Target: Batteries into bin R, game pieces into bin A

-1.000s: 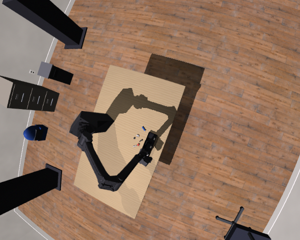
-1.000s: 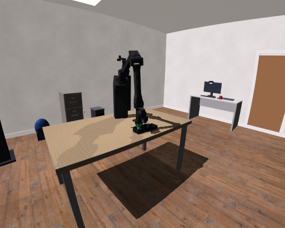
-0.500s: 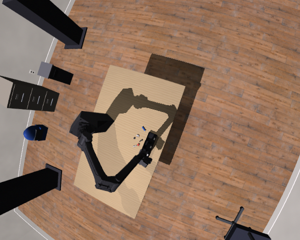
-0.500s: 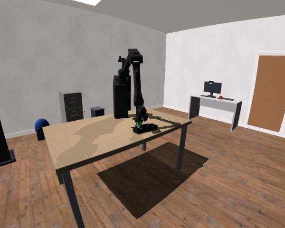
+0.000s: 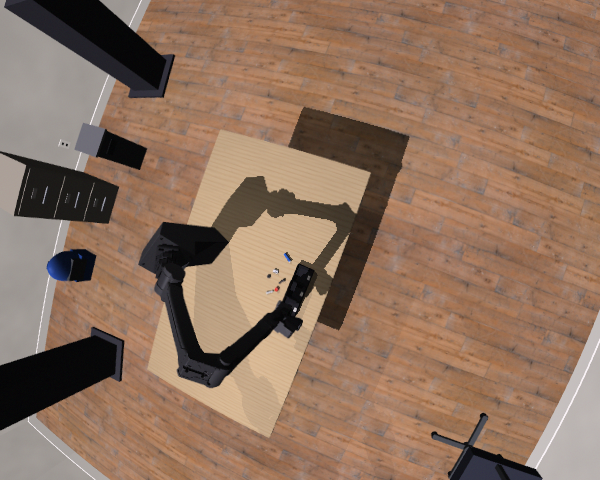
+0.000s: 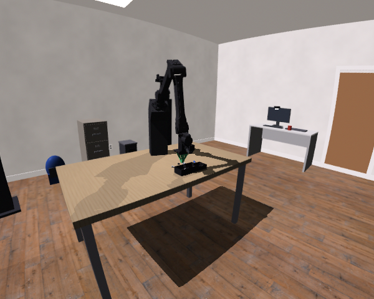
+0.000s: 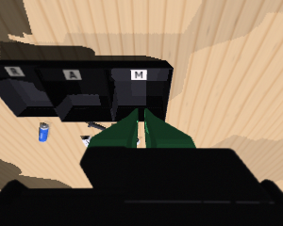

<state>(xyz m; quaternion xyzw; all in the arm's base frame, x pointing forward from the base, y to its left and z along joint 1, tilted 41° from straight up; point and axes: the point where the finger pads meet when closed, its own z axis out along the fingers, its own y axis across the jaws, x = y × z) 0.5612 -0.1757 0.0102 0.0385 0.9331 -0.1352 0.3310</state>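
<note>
Now: the black divided bin 9 cm to the left of my hand, 6 cm below it and 2 cm ahead of it. From my hand the other things lie so: black bolt 12 cm to the left, 8 cm below, 6 cm behind; then silver bolt 12 cm behind, 8 cm below, 4 cm to the left; then red die 8 cm below, 8 cm behind, 7 cm to the left.
</note>
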